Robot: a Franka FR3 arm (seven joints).
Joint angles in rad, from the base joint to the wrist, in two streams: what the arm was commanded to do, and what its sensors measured. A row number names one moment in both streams.
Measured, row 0: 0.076, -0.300, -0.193, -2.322, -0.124, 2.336, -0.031
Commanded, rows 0 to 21: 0.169, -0.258, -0.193, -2.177, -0.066, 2.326, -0.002; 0.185, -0.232, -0.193, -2.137, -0.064, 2.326, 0.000; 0.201, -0.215, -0.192, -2.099, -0.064, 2.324, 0.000; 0.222, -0.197, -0.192, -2.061, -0.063, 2.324, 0.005; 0.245, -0.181, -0.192, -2.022, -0.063, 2.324, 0.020; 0.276, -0.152, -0.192, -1.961, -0.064, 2.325, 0.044; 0.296, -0.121, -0.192, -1.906, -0.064, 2.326, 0.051; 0.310, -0.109, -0.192, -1.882, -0.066, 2.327, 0.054; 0.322, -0.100, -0.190, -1.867, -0.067, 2.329, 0.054; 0.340, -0.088, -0.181, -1.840, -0.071, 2.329, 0.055; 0.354, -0.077, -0.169, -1.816, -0.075, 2.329, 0.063; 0.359, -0.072, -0.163, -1.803, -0.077, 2.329, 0.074; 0.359, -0.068, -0.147, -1.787, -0.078, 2.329, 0.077; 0.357, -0.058, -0.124, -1.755, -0.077, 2.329, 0.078; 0.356, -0.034, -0.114, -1.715, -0.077, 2.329, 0.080; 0.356, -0.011, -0.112, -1.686, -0.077, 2.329, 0.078; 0.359, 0.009, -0.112, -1.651, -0.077, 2.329, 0.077; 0.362, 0.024, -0.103, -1.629, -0.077, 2.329, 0.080; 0.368, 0.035, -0.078, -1.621, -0.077, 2.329, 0.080; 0.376, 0.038, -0.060, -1.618, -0.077, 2.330, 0.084; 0.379, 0.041, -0.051, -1.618, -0.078, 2.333, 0.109; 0.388, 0.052, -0.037, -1.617, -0.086, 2.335, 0.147
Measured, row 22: 0.363, 0.010, -0.069, -1.679, -0.088, 2.336, 0.080
